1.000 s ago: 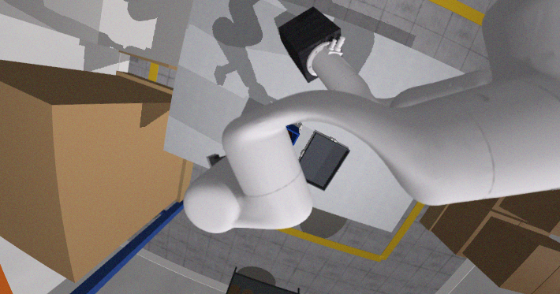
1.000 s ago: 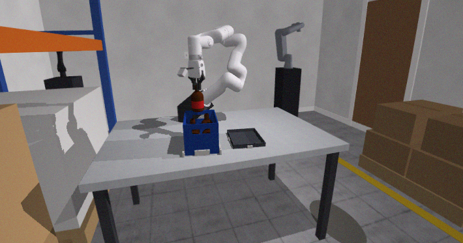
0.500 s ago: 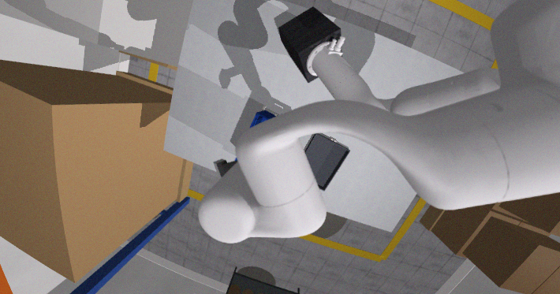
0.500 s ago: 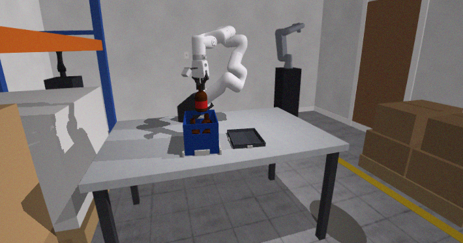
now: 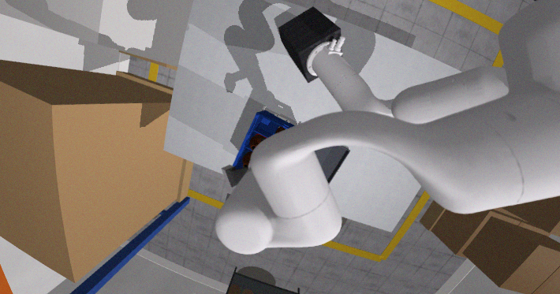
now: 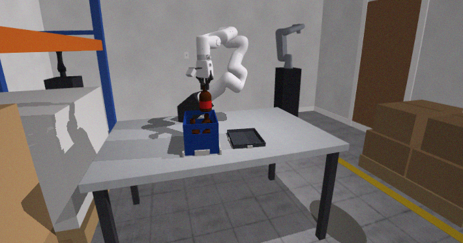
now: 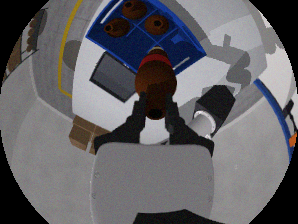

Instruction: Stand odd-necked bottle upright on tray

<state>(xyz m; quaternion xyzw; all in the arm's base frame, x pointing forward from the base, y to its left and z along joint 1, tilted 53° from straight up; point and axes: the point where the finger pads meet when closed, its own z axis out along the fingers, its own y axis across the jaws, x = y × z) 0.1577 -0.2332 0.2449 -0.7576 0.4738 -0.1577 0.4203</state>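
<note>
Right now the glass bottle is 7 cm below my hand. From my hand the other things lie so: blue crate: 25 cm below, 7 cm ahead, 4 cm to the right; dark tray: 32 cm below, 23 cm to the left, 6 cm ahead.
</note>
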